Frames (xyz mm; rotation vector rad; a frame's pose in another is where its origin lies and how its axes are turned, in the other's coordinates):
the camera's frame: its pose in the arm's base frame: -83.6 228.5 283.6 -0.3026 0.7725 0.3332
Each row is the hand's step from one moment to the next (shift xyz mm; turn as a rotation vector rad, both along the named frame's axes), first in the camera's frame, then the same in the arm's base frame.
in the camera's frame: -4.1 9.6 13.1 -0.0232 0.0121 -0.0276
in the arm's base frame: 1.6 13.0 10.5 -0.0377 -0.0039 -0.0037
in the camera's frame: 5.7 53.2 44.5 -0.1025 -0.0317 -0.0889
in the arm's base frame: 10.4 66.3 18.4 -0.1116 -0.0814 0.0181
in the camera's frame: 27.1 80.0 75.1 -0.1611 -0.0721 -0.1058
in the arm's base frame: 33.2 106.2 19.9 -0.1452 -0.1351 0.0547
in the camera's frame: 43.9 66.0 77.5 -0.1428 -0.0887 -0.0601
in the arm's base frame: 51.5 97.5 11.4 -0.0977 -0.1293 0.0749
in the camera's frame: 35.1 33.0 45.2 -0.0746 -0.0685 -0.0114
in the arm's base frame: 38.6 53.6 0.6 -0.0297 -0.0799 0.0559
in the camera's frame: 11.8 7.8 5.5 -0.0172 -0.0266 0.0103
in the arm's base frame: 8.2 11.3 -5.9 0.0056 -0.0232 0.0232
